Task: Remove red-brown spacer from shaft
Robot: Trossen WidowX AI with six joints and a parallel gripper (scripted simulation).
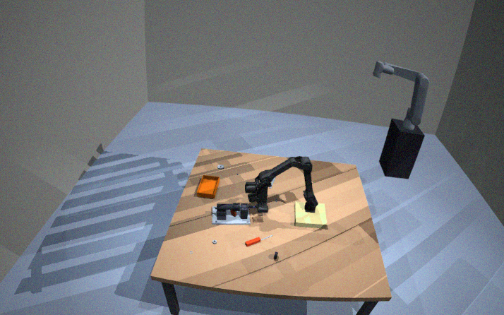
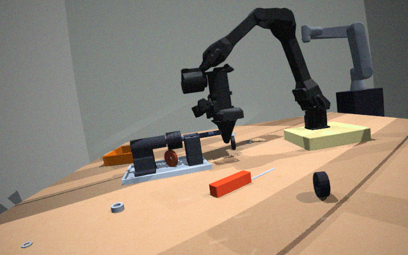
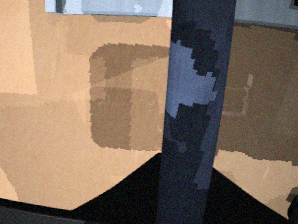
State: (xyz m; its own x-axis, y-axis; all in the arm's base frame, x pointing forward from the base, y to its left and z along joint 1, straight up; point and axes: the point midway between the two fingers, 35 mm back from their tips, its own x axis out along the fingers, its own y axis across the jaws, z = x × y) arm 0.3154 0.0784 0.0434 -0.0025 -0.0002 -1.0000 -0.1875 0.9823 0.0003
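Now: the shaft 80 mm ahead of my gripper tip, 10 mm to the left of it and 30 mm above it. The rest, counted from my gripper tip: orange tray (370 mm ahead, 210 mm to the right, 40 mm below); red-brown spacer (160 mm ahead, 30 mm to the left, 20 mm below); dark spacer (150 mm ahead, 30 mm to the left, 30 mm above).
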